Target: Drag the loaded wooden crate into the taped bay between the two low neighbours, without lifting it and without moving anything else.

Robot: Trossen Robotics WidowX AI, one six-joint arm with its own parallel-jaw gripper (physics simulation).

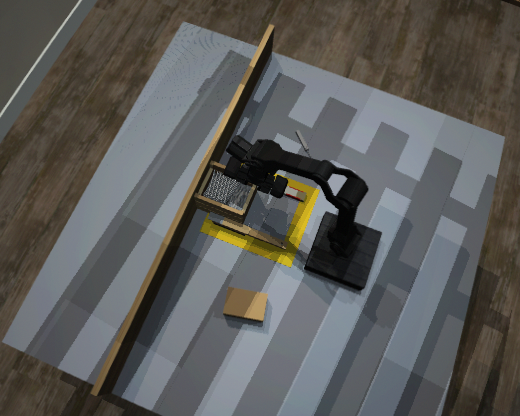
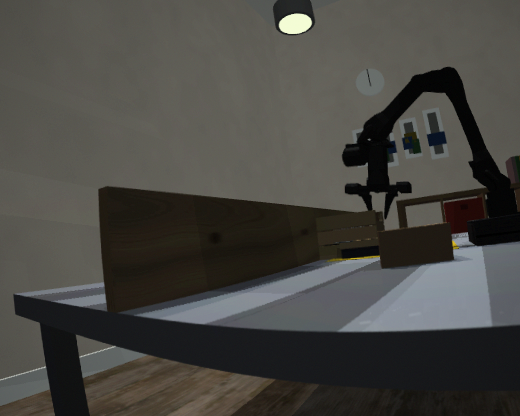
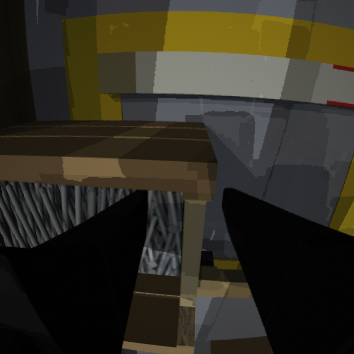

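Seen in the pictures: gripper, fingertip midpoint: (image 1: 252,186) (image 2: 378,219) (image 3: 185,197); arm's base, origin of the base link: (image 1: 341,247) (image 2: 504,215).
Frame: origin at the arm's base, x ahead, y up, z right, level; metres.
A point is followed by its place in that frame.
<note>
The wooden crate (image 1: 220,210) {z -0.032, x 0.392, y 0.016 m} (image 2: 347,232) {z -0.034, x 0.395, y 0.009 m} (image 3: 100,167) {z 0.094, x 0.358, y 0.057 m}, loaded with grey rods, stands close to the long board, in the board-side part of the yellow taped bay (image 1: 302,215) {z 0.074, x 0.148, y -0.055 m} (image 2: 345,259) {z -0.089, x 0.391, y -0.055 m} (image 3: 175,32) {z 0.166, x 0.342, y -0.055 m}. Whether all of it is inside the tape is hidden. One low neighbour, a white bar with red marks (image 1: 295,193) {z 0.133, x 0.195, y -0.040 m} (image 3: 210,75) {z 0.133, x 0.315, y -0.041 m}, lies along one side; the other, a tan-topped strip (image 1: 260,236) {z -0.056, x 0.248, y -0.013 m} (image 3: 225,287) {z -0.049, x 0.287, y -0.013 m}, lies along the opposite side. My gripper (image 2: 378,214) {z 0.073, x 0.328, y 0.035 m} (image 3: 185,197) {z 0.073, x 0.328, y 0.035 m} is open and points down, its fingers on either side of the line of the crate's robot-side wall. Finger contact cannot be told.
The long upright board (image 1: 140,302) {z -0.383, x 0.481, y 0.084 m} (image 2: 215,237) {z -0.459, x 0.480, y 0.022 m} runs behind the crate. A tan box (image 1: 245,304) {z -0.271, x 0.212, y 0.004 m} (image 2: 416,246) {z -0.308, x 0.205, y -0.027 m} stands outside the bay, beyond the tan strip. A thin grey tool (image 1: 302,140) {z 0.330, x 0.239, y -0.044 m} lies on the other side, past the white bar.
</note>
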